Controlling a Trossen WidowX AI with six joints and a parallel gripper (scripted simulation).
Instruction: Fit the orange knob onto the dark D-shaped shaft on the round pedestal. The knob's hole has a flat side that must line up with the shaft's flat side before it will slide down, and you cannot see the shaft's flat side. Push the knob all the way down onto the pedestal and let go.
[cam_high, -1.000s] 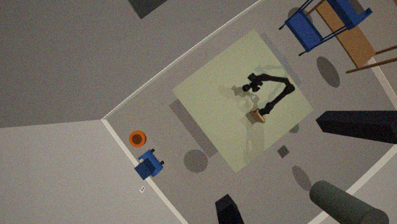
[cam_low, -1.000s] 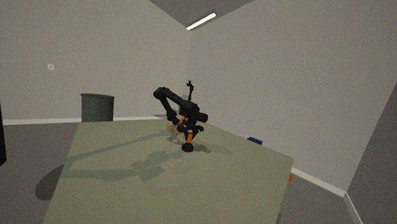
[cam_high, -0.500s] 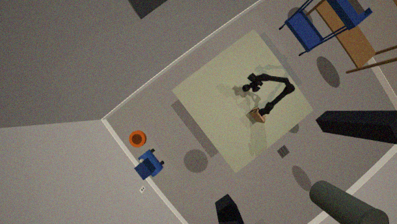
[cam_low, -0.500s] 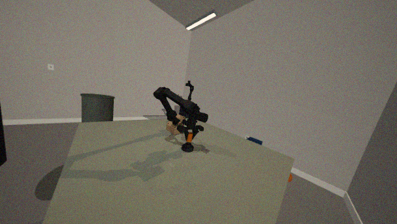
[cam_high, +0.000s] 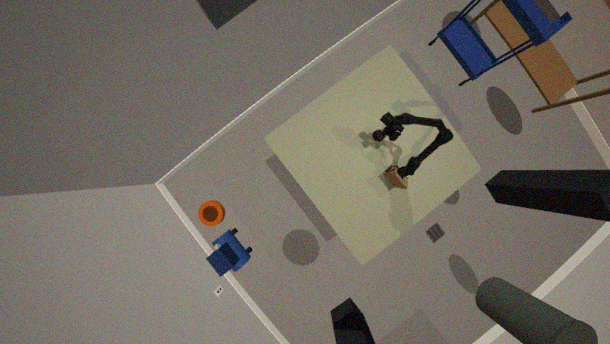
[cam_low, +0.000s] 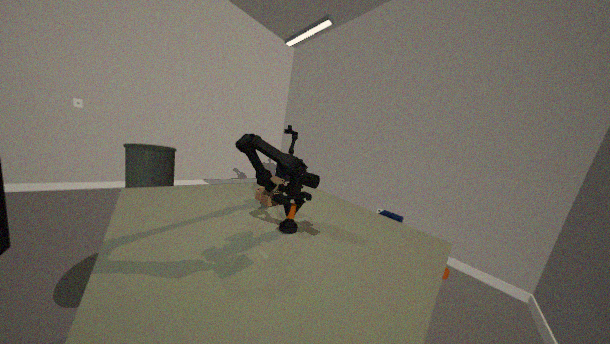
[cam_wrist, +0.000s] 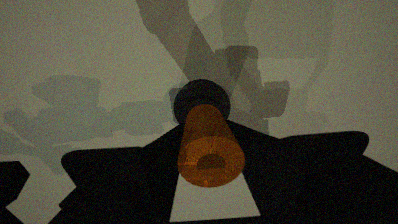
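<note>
Right now the orange knob is 20 mm above my gripper tip. The rest, counted from my gripper tip: dark round pedestal: 40 mm below.
</note>
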